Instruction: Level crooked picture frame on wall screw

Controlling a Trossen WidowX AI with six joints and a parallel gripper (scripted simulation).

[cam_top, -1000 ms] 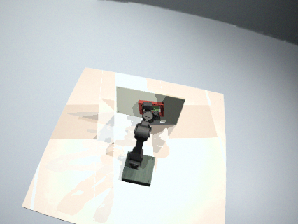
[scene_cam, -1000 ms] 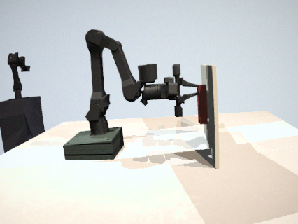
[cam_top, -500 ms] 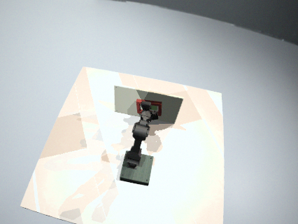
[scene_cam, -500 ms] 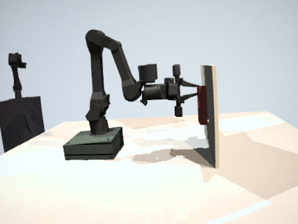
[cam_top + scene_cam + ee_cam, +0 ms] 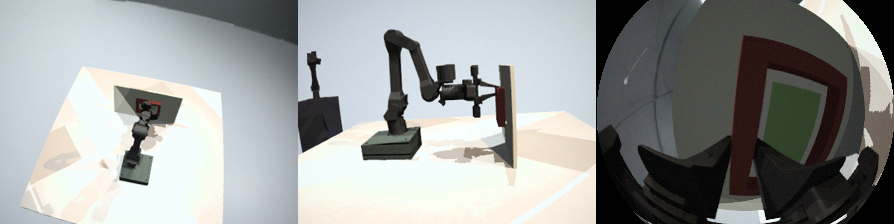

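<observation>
The picture frame lies 1 cm ahead of my gripper tip, 1 cm to the right of it and 5 cm below it. The rest, counted from my gripper tip: wall panel (2 cm ahead, 1 cm to the left, 6 cm below).
</observation>
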